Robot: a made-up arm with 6 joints.
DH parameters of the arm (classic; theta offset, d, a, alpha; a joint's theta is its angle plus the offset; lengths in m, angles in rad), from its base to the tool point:
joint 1: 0 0.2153 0 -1.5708
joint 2: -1.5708 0 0.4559 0
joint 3: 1.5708 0.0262 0 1.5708
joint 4: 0 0.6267 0 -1.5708
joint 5: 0 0 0 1.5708
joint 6: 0 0.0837 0 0
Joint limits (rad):
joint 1: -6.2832..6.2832
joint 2: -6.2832..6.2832
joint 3: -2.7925..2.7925
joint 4: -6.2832..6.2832
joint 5: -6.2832..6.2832
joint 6: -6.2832..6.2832
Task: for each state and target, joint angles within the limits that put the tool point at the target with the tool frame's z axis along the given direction. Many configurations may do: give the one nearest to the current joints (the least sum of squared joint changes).
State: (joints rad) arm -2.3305 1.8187 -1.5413 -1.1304 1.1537 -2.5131
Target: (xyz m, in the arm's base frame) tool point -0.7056 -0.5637 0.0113 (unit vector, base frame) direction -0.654 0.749 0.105
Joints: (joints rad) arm -2.4043 2.4477 -1.0985 -1.6777 1.5666 -2.5131
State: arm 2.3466 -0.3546 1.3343 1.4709 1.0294 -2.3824
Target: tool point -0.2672 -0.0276 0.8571 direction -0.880 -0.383 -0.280
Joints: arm 2.9828 -0.8049 1.7846 0.6483 1.0294 -2.3824
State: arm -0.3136 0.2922 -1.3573 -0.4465 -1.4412 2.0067
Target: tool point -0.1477 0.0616 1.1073 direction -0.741 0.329 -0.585
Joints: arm -0.0902 0.5123 -1.0331 -0.2662 -1.6966 2.0067
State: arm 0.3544 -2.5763 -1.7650 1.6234 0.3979 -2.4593
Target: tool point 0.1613 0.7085 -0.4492 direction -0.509 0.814 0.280
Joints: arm 1.2235 -3.3477 -0.9687 2.1430 1.1170 -2.4593
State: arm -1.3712 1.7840 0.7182 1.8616 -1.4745 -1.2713
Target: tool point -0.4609 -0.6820 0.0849 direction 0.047 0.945 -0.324
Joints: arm -2.1485 0.9759 1.2044 2.5654 -2.0767 -1.2713
